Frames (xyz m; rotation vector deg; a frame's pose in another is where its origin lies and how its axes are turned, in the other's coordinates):
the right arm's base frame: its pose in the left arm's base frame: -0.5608 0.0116 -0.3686 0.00 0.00 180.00
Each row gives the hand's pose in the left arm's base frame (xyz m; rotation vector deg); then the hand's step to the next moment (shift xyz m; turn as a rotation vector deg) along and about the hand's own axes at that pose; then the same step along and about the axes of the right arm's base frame.
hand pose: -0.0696 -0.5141 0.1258 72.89 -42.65 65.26
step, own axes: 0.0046 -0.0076 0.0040 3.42 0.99 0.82
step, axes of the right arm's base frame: -0.0092 0.0022 0.0024 -0.27 0.08 3.64
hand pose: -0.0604 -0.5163 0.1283 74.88 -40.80 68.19
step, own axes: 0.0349 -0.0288 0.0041 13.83 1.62 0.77
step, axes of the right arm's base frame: -0.0380 -0.0089 0.0232 -2.76 -2.48 13.44
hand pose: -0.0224 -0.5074 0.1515 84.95 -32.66 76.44
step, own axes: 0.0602 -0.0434 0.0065 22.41 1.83 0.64
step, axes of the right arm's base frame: -0.0565 -0.0267 0.0406 -4.88 -4.85 21.42
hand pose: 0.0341 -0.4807 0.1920 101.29 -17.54 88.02
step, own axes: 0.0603 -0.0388 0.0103 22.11 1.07 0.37
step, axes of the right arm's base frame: -0.0467 -0.0371 0.0410 -5.08 -5.46 20.85
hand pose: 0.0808 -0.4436 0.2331 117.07 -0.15 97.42
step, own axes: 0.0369 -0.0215 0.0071 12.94 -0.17 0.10
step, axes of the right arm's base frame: -0.0214 -0.0274 0.0258 -3.10 -3.94 11.93
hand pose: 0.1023 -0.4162 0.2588 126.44 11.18 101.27
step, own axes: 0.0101 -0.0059 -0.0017 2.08 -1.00 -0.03
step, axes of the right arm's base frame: -0.0012 -0.0088 0.0078 -0.54 -1.56 1.62
